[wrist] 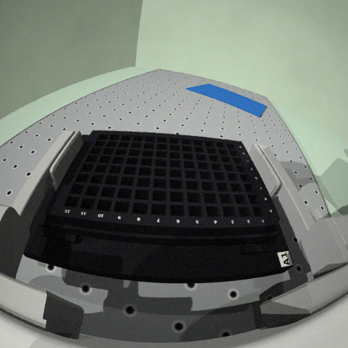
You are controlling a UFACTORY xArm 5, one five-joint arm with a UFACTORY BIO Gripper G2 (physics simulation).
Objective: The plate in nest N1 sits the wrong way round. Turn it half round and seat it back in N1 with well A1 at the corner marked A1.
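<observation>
A black well plate [158,182] fills the middle of the wrist view. Its white numbers run from 12 at the near left to 1 at the near right, with small letters up its right edge, so its A1 corner is at the near right. My gripper [167,163] is shut on the plate, one finger against each short side. The black nest N1 [165,264] shows below the plate's near edge. Its white A1 label [284,259] is at the near right corner, the same side as the plate's A1. Whether the plate touches the nest floor is hard to tell.
A grey deck [126,107] with rows of small holes spreads under and behind the nest. A flat blue rectangle [227,99] lies on the deck at the back right. Pale green walls stand behind. Gripper shadows fall on the deck near the front.
</observation>
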